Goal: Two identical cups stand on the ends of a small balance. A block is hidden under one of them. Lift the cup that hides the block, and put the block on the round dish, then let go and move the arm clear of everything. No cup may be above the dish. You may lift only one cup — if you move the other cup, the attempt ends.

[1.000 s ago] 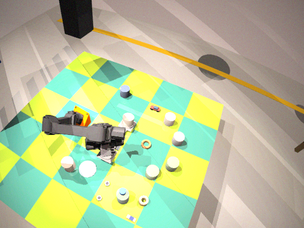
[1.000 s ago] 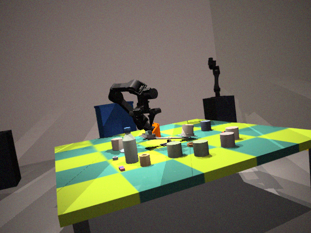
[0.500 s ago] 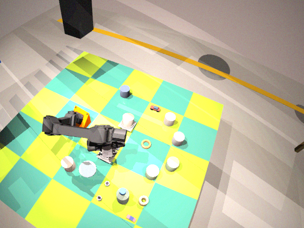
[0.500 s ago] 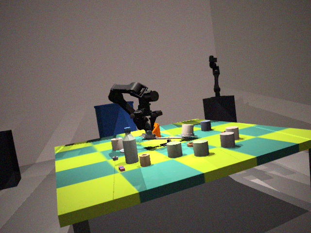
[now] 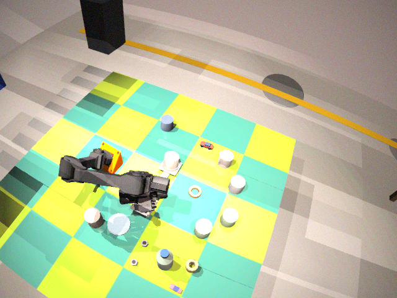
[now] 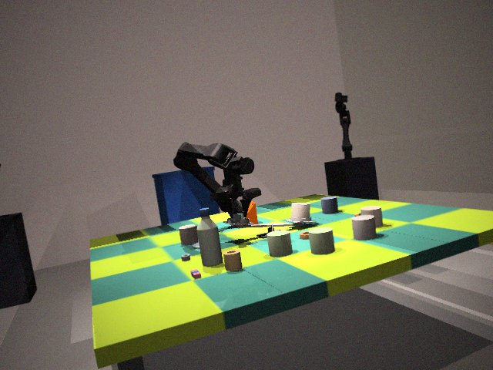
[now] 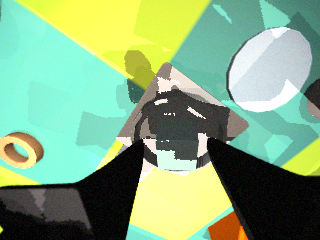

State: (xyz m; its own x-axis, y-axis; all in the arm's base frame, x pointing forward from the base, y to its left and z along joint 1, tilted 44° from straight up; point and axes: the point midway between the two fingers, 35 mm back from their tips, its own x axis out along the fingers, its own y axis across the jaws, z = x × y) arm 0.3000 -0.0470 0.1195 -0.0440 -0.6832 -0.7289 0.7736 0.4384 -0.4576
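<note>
Right now the round dish is 7 cm behind my gripper tip, 12 cm to the right of it and 8 cm below it. Also, from my gripper tip: balance beam (1 cm behind, 12 cm to the left, 5 cm below); then dark grey-green block (right at my gripper tip); then toy car (8 cm ahead, 47 cm to the left, 7 cm below).
</note>
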